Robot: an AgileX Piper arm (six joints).
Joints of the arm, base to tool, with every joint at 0 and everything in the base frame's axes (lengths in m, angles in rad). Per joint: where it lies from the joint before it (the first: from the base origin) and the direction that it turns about. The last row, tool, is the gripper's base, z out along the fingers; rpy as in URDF.
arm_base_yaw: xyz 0.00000 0.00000 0.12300 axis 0 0 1
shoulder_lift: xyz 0.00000 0.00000 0.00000 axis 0 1 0
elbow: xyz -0.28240 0.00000 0.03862 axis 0 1 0
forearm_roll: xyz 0.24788 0.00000 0.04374 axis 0.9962 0 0.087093
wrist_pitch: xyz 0.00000 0.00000 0.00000 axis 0 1 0
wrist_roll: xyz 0.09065 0.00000 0.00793 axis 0.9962 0 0.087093
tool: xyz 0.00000 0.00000 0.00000 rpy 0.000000 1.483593 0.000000
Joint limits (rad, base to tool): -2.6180..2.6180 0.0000..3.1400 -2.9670..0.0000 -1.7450..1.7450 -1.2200..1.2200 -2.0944..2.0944
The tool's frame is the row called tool.
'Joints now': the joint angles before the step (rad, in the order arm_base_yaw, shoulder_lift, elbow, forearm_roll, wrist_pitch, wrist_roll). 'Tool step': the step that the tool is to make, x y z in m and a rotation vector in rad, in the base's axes. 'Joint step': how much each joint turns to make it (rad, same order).
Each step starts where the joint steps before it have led.
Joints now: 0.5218 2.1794 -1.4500 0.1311 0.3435 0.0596
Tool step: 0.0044 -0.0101 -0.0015 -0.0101 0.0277 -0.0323
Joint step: -0.0239 0.0032 -0.0057 -0.0121 0.0309 0.0224
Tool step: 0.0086 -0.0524 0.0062 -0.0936 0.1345 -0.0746
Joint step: -0.1124 -0.0296 -0.0046 -0.0512 0.1962 0.0079
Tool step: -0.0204 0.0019 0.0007 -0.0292 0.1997 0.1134
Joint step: 0.0056 -0.0109 -0.0050 0.0927 0.2241 -0.1450
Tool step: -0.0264 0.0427 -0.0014 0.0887 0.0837 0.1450
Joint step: 0.0923 0.0041 0.0045 0.1580 0.0546 -0.1343
